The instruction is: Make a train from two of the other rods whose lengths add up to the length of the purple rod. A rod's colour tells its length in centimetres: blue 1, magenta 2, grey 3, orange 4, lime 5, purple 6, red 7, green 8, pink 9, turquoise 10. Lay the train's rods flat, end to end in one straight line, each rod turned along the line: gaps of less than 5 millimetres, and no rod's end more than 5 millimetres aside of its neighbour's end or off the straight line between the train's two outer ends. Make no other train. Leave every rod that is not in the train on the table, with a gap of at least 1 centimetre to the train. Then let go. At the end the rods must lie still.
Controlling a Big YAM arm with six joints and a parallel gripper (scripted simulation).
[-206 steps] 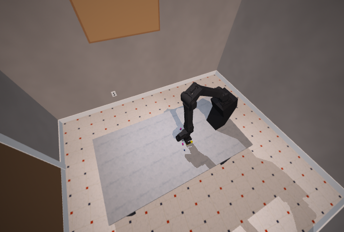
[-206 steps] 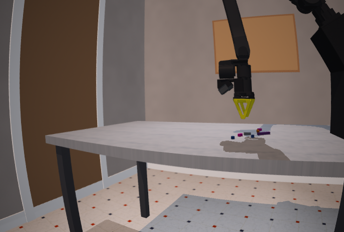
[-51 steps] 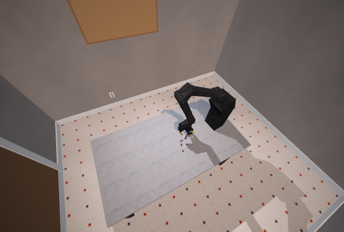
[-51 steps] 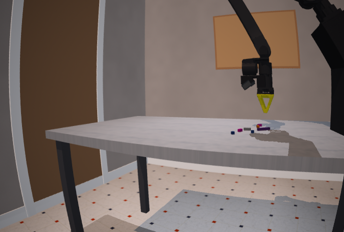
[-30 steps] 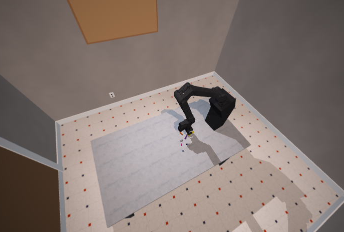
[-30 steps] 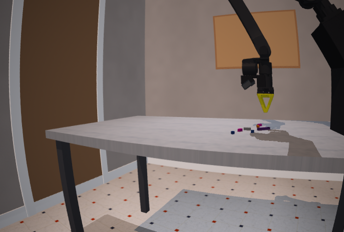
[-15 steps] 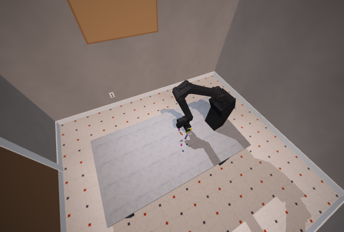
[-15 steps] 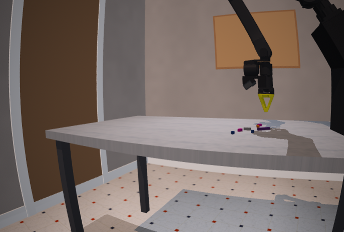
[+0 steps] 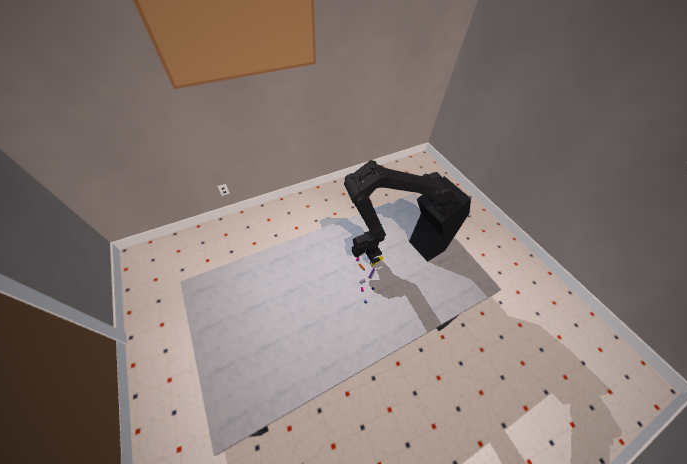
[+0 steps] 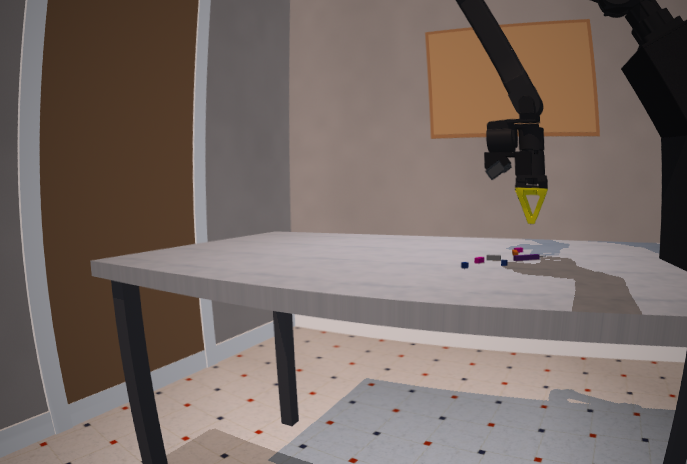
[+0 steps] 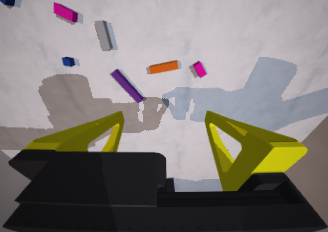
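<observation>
My gripper is now 90 mm to the right of the grey rod, 80 mm above it and 60 mm short of it. Also, from my hand: orange rod 80 mm below, 40 mm ahead, 10 mm to the left; purple rod 80 mm below, 60 mm to the left.
</observation>
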